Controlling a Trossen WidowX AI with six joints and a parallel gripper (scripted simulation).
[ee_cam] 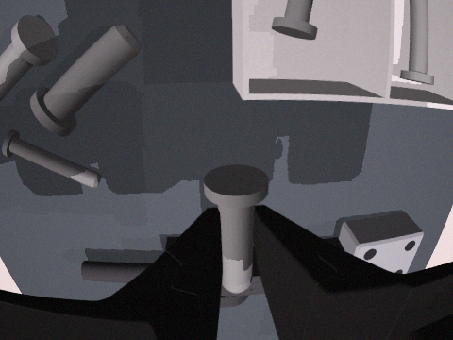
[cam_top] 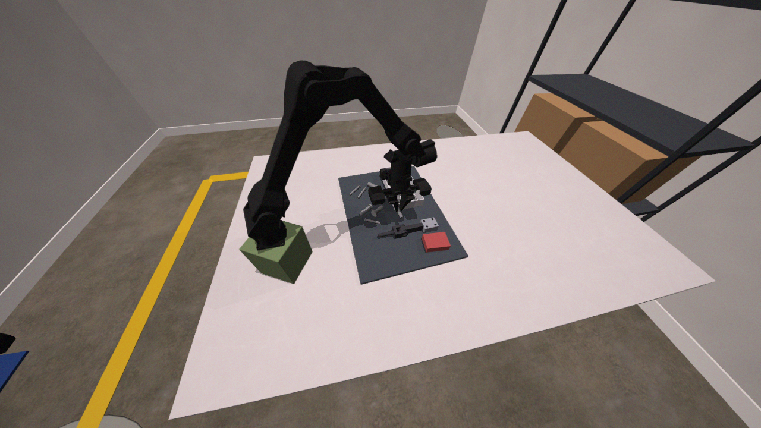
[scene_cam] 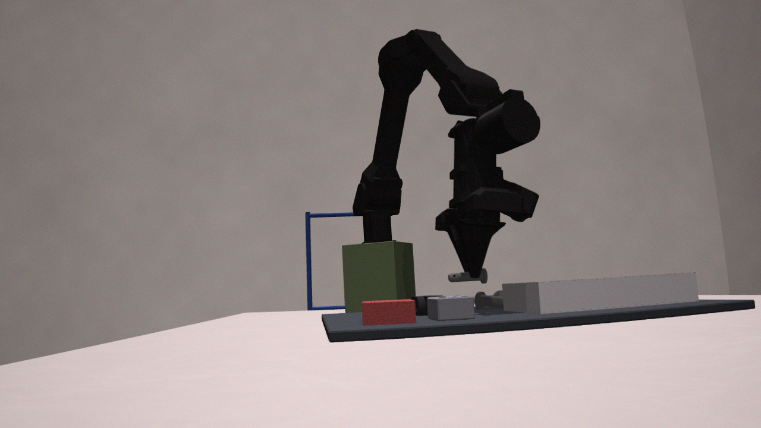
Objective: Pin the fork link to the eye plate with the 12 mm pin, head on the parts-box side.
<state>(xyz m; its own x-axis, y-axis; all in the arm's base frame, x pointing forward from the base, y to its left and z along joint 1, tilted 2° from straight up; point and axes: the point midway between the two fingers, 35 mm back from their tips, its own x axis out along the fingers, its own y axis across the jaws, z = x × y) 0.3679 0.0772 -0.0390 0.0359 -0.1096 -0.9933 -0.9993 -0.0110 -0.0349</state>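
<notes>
The eye plate lies 10 mm ahead of my hand, 60 mm to the right of it and 70 mm below it. The rest, counted from my hand: grey mount (90 mm ahead, 60 mm to the right, 60 mm below); then dark mat (40 mm to the left, 80 mm below); then fork link (20 mm behind, 60 mm to the right, 70 mm below).
</notes>
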